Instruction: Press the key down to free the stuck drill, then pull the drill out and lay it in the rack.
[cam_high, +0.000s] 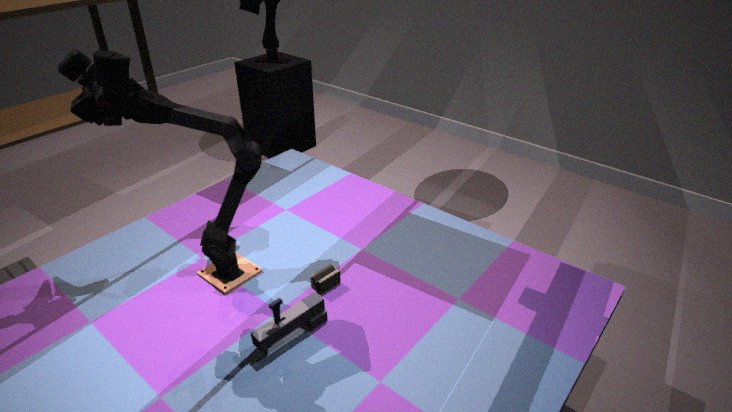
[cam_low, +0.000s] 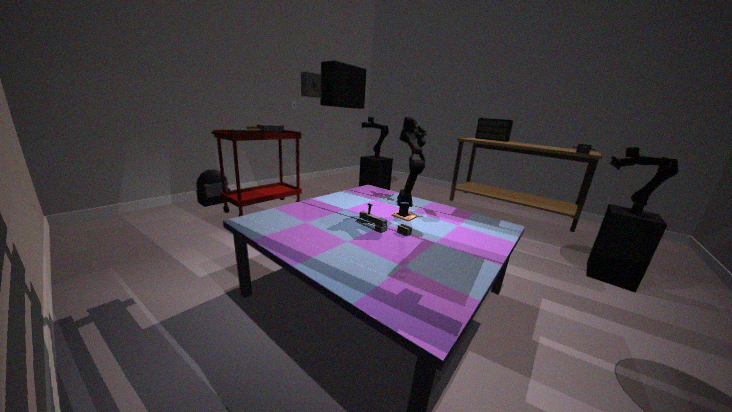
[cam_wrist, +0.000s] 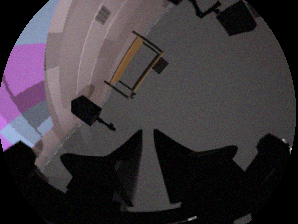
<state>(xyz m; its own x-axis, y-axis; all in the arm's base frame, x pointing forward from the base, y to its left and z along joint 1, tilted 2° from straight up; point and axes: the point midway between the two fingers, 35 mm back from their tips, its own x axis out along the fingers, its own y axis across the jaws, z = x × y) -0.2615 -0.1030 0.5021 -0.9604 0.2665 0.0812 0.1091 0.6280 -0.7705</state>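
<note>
The dark key lies 590 mm ahead of my gripper tip, 420 mm below it and 20 mm to the left of it. Round my gripper tip: dark striped block 520 mm ahead, 490 mm below, 230 mm to the left; grey block fixture 590 mm ahead, 470 mm below, 60 mm to the left; drill 590 mm ahead, 460 mm below, 80 mm to the left.
</note>
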